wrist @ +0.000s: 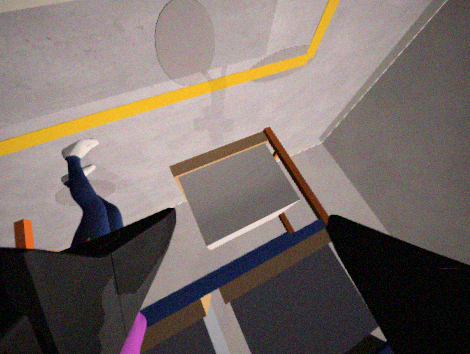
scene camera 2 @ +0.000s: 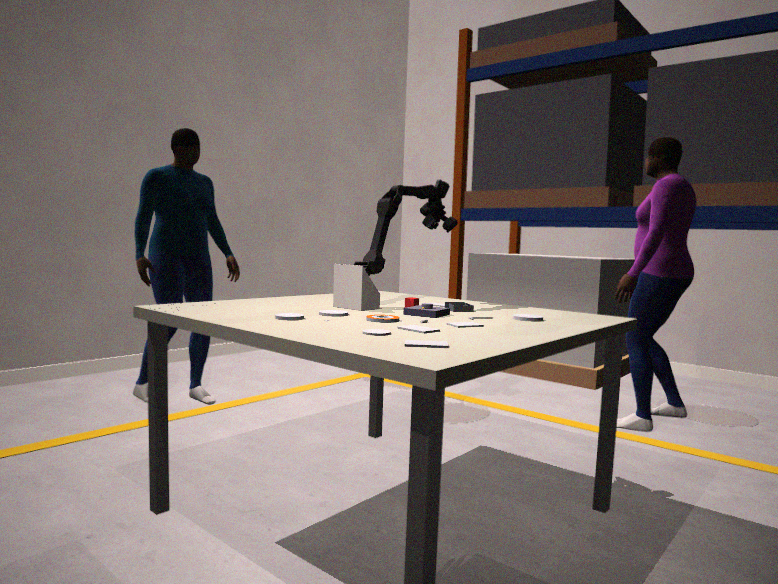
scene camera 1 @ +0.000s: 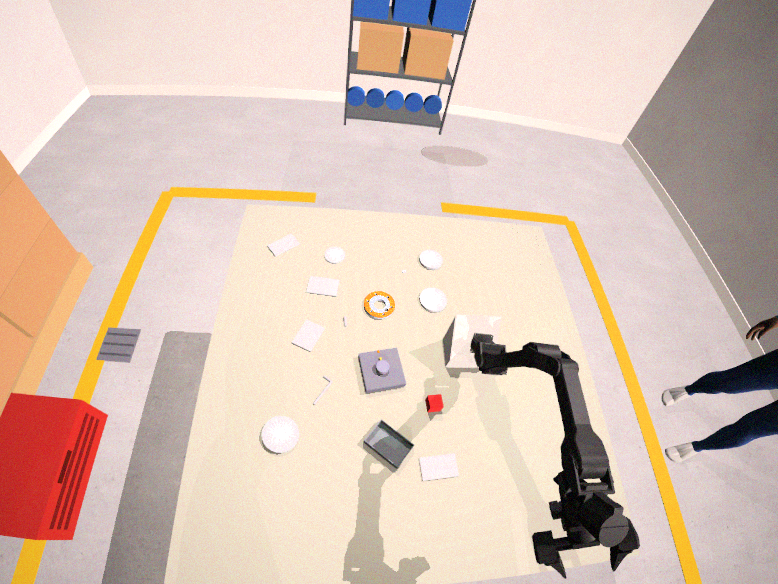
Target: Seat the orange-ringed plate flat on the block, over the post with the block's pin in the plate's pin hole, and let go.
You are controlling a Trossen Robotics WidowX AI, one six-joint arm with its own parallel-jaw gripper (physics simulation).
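Places are measured from the arm's base along level axes (x ahead, y left, z up), in millimetres.
Pixels of known places: gripper, fingertip midpoint: (wrist: 252, 218) (scene camera 2: 441, 227) (scene camera 1: 589, 573); arm's base, origin of the base link: (scene camera 2: 355, 281) (scene camera 1: 481, 343).
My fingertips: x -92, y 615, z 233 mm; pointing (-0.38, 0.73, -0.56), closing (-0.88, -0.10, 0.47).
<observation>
For each thing: its top centre in the pictures, then the offset to it from my fingertips. "spot": a spot on its surface instead. Level surfaces: height alone.
- orange-ringed plate, middle of its top: (scene camera 2: 382, 316) (scene camera 1: 379, 304) 320 mm down, 409 mm ahead, 779 mm right
- grey-purple block, middle of its top: (scene camera 1: 382, 366) (scene camera 2: 427, 303) 292 mm down, 390 mm ahead, 539 mm right
- table with a round post, its level: 292 mm down
- small yellow pin, surface spot: (scene camera 1: 380, 358) spot: 302 mm down, 398 mm ahead, 568 mm right
- red cube, middle of its top: (scene camera 1: 435, 401) (scene camera 2: 412, 298) 291 mm down, 229 mm ahead, 440 mm right
- dark open tray, middle of its top: (scene camera 1: 389, 442) (scene camera 2: 458, 303) 306 mm down, 360 mm ahead, 314 mm right
The orange-ringed plate (scene camera 1: 368, 304) (scene camera 2: 373, 318) lies flat on the table, apart from the block. Its middle is white with a round opening; its pin hole is too small to make out. The grey-purple block (scene camera 1: 394, 380) (scene camera 2: 414, 311) sits on the table with a round post (scene camera 1: 382, 367) on top. A small yellow pin (scene camera 1: 380, 358) shows beside the post. My gripper (scene camera 1: 589, 569) (scene camera 2: 440, 222) (wrist: 252, 218) is open and empty, high up and far from both plate and block. Neither plate nor block shows in the wrist view.
A red cube (scene camera 1: 434, 403) (scene camera 2: 411, 302) and a dark open tray (scene camera 1: 389, 445) (scene camera 2: 459, 306) are near the block. White discs (scene camera 1: 432, 299) (scene camera 1: 280, 434) and flat white pieces (scene camera 1: 323, 286) (scene camera 1: 438, 467) lie around. The arm's white pedestal (scene camera 1: 463, 342) (scene camera 2: 348, 287) stands beside the block area.
</observation>
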